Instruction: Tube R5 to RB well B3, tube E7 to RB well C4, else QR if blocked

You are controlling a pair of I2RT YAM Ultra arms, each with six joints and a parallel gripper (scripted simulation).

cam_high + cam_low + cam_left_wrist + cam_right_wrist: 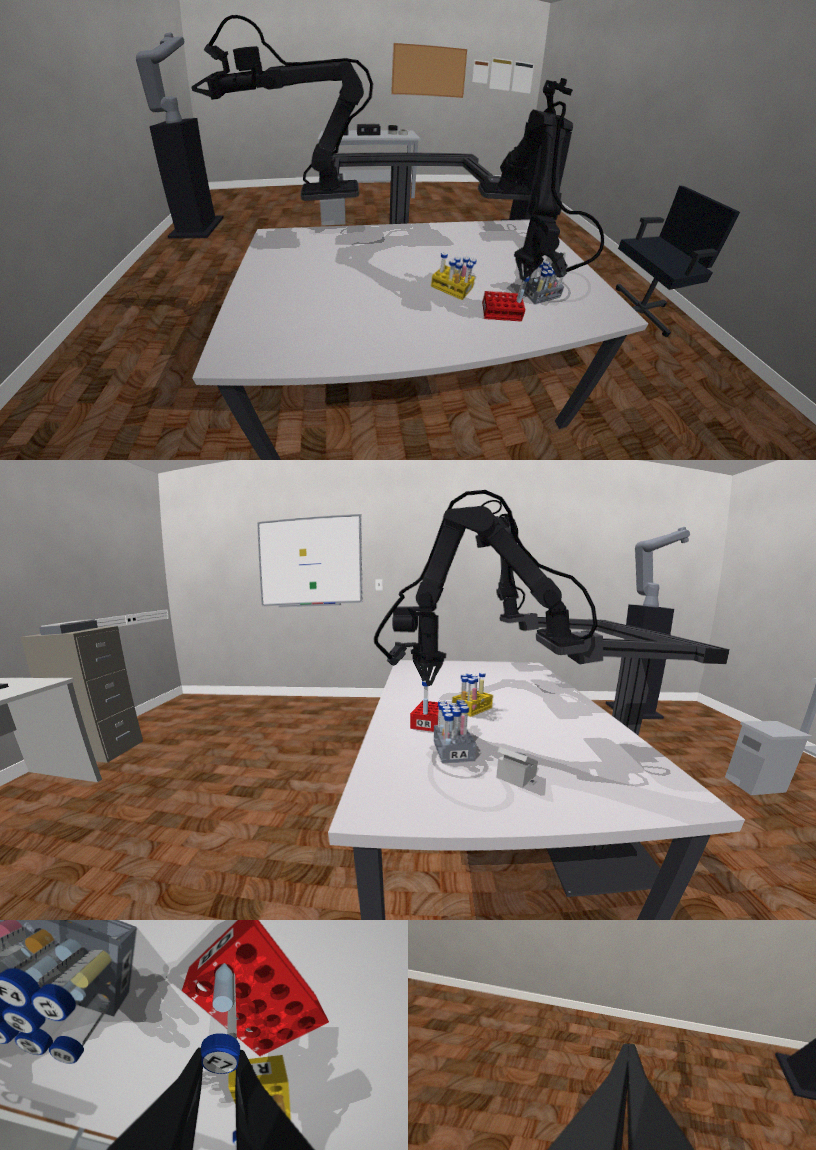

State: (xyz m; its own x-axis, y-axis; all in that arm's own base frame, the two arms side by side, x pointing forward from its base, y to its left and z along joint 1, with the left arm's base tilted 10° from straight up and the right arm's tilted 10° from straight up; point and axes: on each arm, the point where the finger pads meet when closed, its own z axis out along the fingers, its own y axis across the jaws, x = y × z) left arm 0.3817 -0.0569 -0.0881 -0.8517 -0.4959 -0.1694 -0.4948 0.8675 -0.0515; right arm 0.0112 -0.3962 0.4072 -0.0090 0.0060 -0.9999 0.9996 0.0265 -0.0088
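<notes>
My left gripper is now 120 mm above the red rack QR, 40 mm to the left of it and 10 mm past it. From my left hand the other things lie so: grey button box: 270 mm to the left, 230 mm behind, 100 mm below; then grey rack RA: 150 mm to the left, 120 mm below, 80 mm behind; then yellow rack RB: 180 mm to the right, 160 mm behind, 120 mm below.
</notes>
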